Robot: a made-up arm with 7 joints.
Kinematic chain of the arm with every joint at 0, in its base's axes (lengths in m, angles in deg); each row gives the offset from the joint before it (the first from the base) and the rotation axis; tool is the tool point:
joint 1: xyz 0 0 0 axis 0 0.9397 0.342
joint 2: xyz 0 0 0 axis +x
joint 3: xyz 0 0 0 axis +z
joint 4: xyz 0.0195 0 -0.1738 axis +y
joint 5: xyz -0.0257 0 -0.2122 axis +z
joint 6: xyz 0 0 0 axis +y
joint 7: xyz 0 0 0 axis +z
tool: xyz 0 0 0
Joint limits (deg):
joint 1: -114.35..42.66
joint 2: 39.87..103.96
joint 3: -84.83..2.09
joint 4: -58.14..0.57
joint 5: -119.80..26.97
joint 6: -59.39..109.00
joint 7: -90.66..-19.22
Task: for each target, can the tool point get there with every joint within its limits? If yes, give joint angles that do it. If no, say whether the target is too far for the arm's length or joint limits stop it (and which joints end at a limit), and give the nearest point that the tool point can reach.
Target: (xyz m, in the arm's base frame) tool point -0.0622 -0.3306 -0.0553
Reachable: no: joint limits stop it (at a limit: joint 1, joint 2, joint 3, joint 4) | nearest point -0.2264 0.0269 -0.2780 | short by 0.452 m
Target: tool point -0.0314 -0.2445 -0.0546
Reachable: no: joint limits stop it (at a limit: joint 1, joint 2, joint 3, joint 4) | nearest point -0.2264 0.0269 -0.2780 | short by 0.402 m
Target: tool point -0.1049 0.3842 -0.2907
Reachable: no: too far | nearest point -0.0827 0.3028 -0.2291 | short by 0.104 m
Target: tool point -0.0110 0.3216 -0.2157
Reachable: yes | joints 3.51 56.73 -25.77 -4.12 -68.11 -29.32 -62.81
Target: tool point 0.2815 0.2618 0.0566
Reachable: yes | joints -73.19 67.33 -29.19 -16.02 13.99 82.69 -79.62
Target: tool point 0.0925 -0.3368 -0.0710
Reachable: no: joint limits stop it (at a limit: joint 1, joint 2, joint 3, joint 4) | nearest point 0.3141 -0.1205 0.1270 | short by 0.368 m
